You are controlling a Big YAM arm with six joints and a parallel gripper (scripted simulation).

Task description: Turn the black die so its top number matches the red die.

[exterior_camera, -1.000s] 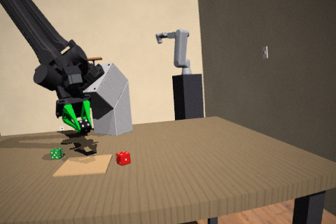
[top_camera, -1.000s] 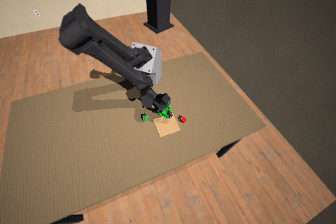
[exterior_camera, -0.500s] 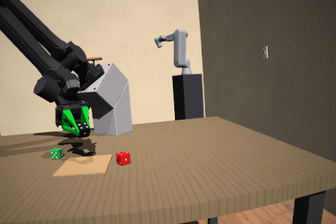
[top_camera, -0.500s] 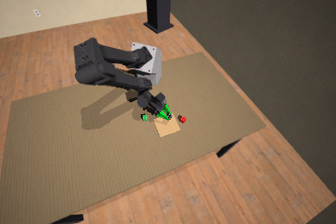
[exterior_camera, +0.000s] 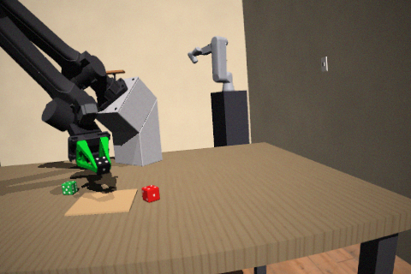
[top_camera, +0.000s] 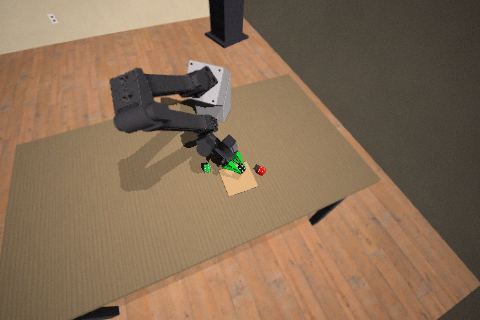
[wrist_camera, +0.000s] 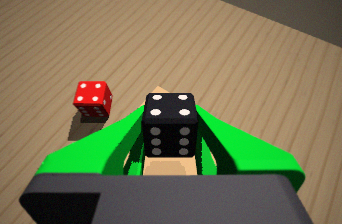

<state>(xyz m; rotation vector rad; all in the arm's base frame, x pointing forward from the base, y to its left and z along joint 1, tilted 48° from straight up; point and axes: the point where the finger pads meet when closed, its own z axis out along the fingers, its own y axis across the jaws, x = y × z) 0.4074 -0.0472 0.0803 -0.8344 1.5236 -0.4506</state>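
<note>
Now: the tan mat 90 mm below my hand, 10 mm to the right of it and 10 mm behind it. The rest, counted from my hand: red die 100 mm to the left, 70 mm below, 30 mm ahead; black die right at my hand; green die 140 mm behind, 90 mm to the right, 70 mm below.
</note>
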